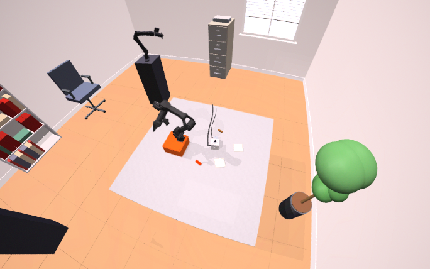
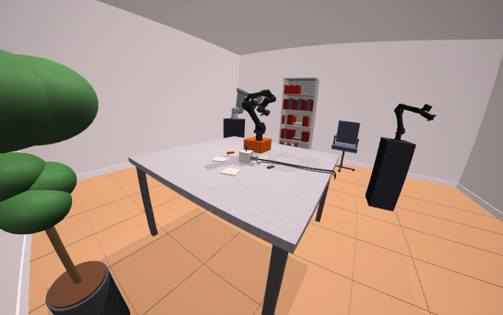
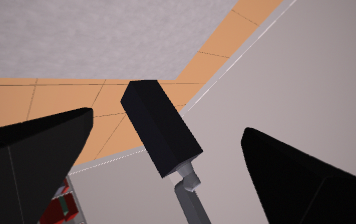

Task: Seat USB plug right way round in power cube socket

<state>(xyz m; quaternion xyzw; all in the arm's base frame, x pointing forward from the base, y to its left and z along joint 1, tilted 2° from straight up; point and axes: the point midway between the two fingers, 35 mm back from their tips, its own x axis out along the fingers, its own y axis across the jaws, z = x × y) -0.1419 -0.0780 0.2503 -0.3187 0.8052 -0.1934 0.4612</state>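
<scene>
Now: gripper tip 47 cm short of the black usb plug, 16 cm to the right of it and 24 cm above it. The rest, counted from my gripper tip: red block 36 cm ahead, 5 cm to the right, 33 cm below; then usb socket 47 cm ahead, 16 cm to the left, 26 cm below; then brown block 49 cm ahead, 35 cm to the left, 33 cm below.
</scene>
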